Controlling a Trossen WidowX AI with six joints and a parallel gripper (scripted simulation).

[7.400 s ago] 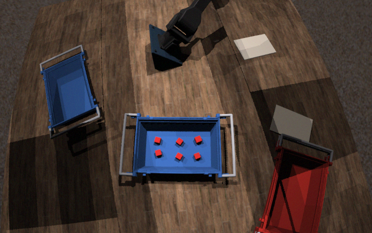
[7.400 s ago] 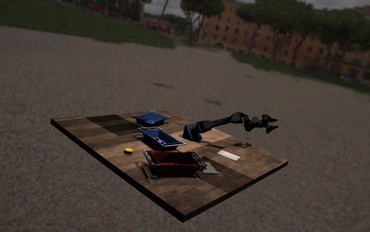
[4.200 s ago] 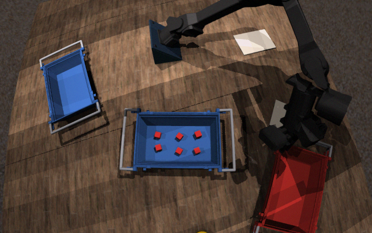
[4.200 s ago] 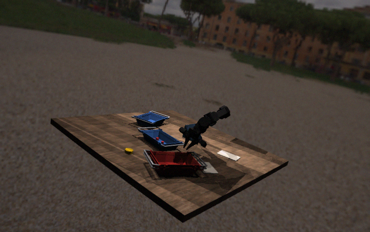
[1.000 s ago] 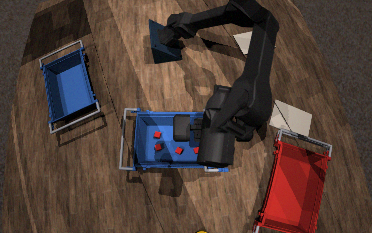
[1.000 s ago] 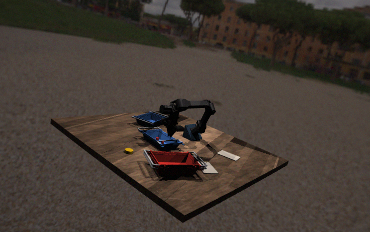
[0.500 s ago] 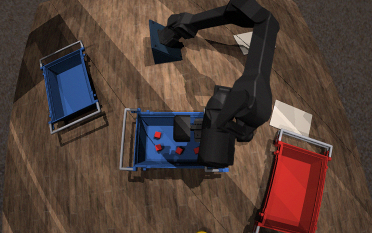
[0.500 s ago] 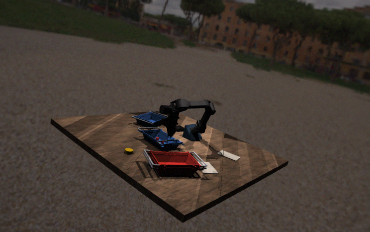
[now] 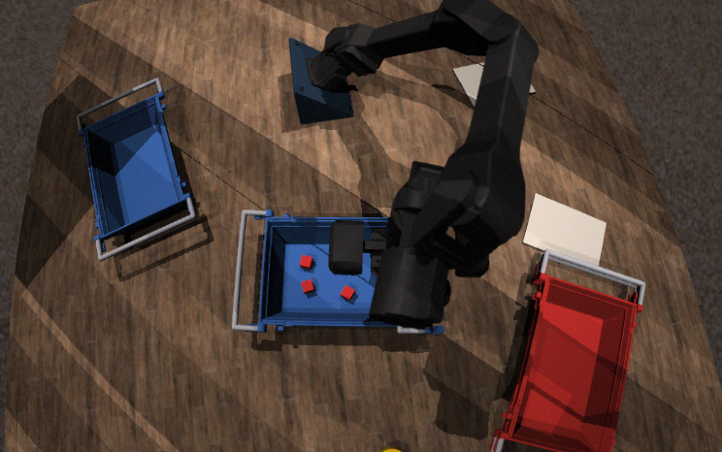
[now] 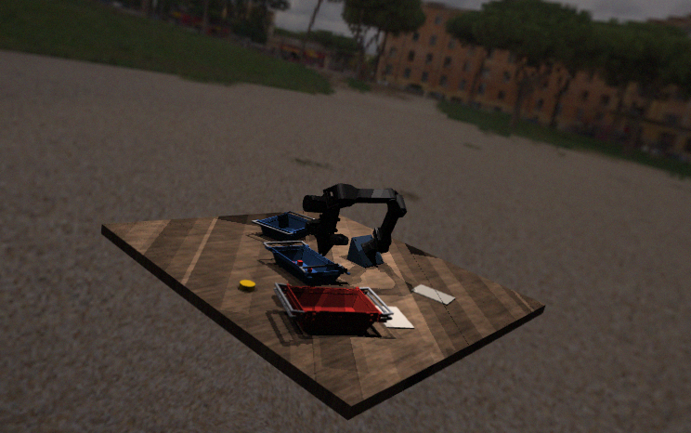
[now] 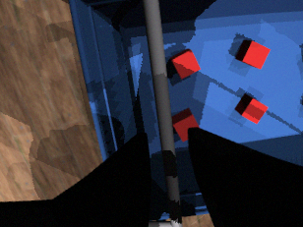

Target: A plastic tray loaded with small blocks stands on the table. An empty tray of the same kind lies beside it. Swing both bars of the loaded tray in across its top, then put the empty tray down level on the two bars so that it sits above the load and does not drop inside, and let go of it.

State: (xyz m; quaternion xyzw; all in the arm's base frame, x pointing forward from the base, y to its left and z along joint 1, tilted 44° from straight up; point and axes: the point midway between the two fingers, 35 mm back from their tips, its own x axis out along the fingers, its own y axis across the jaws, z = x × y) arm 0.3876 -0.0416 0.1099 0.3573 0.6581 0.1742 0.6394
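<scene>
Right now my gripper tip is 42 cm to the left of the blue tray, 30 cm past it and 6 cm above it. Round my gripper tip: yellow block (27 cm ahead, 10 cm below, 7 cm to the right).
</scene>
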